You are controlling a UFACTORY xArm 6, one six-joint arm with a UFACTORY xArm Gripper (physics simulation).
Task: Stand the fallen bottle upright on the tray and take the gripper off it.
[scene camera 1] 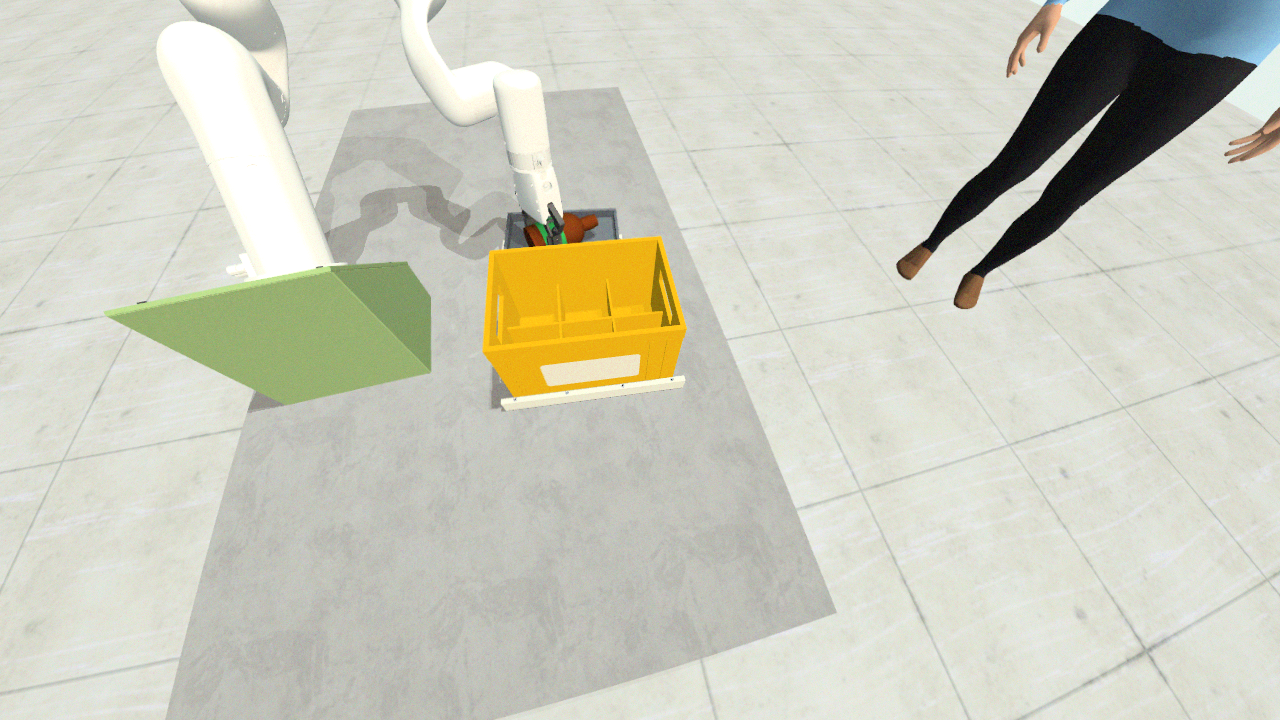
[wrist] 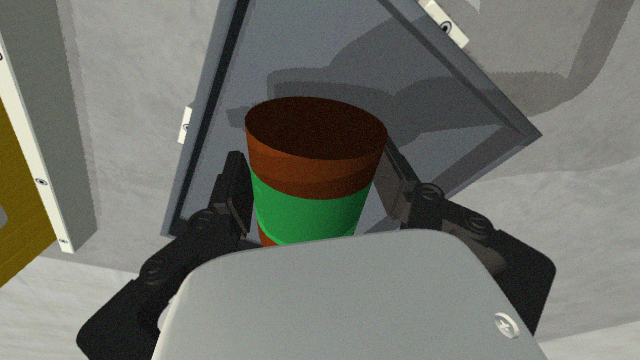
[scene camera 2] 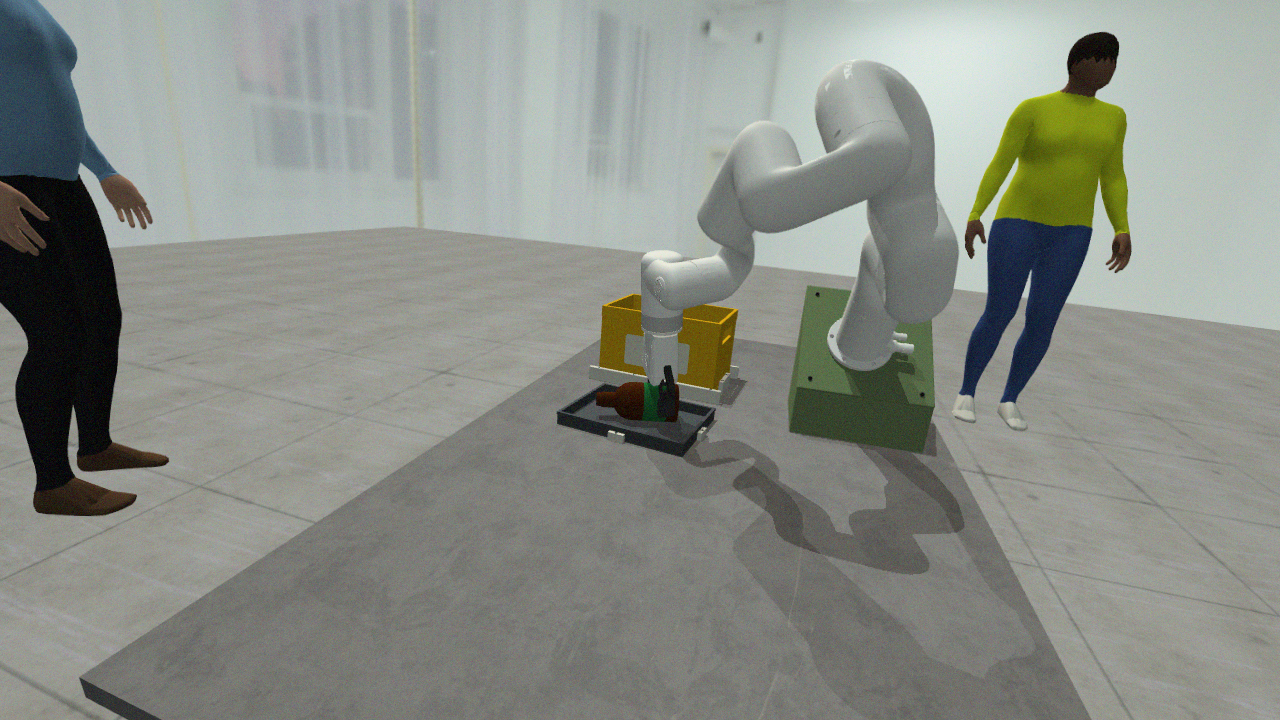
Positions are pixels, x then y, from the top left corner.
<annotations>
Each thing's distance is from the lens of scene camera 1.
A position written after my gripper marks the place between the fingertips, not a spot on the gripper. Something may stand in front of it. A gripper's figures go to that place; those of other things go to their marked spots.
my gripper (scene camera 1: 544, 241): 0.82 m
brown bottle (scene camera 1: 574, 230): 0.80 m
</annotations>
